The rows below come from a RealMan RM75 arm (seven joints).
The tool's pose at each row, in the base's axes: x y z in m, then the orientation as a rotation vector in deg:
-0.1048, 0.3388, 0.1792, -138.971, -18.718, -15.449
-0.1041, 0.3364, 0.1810, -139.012, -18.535, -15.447
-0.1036, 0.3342, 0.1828, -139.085, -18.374, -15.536
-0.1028, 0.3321, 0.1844, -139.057, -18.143, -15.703
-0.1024, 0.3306, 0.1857, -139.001, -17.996, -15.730
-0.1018, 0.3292, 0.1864, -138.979, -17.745, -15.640
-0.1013, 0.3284, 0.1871, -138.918, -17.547, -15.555
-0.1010, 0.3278, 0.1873, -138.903, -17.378, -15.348
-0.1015, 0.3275, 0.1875, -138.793, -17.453, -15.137
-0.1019, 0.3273, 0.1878, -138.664, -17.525, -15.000
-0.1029, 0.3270, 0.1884, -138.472, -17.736, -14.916
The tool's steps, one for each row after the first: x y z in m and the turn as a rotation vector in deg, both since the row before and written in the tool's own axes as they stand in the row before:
0.0008, 0.0009, -0.0028, -0.036, 0.040, 0.133
0.0006, 0.0007, -0.0027, -0.084, 0.093, 0.094
0.0009, 0.0009, -0.0025, 0.002, 0.184, 0.122
0.0005, 0.0005, -0.0019, 0.052, 0.068, 0.098
0.0005, 0.0008, -0.0014, 0.040, 0.008, 0.205
0.0005, 0.0003, -0.0010, 0.077, 0.004, 0.165
0.0003, 0.0004, -0.0005, 0.052, -0.097, 0.177
-0.0005, 0.0000, -0.0004, 0.142, -0.150, 0.001
-0.0003, -0.0001, -0.0004, 0.148, -0.094, -0.017
-0.0008, -0.0004, -0.0008, 0.199, -0.084, -0.132

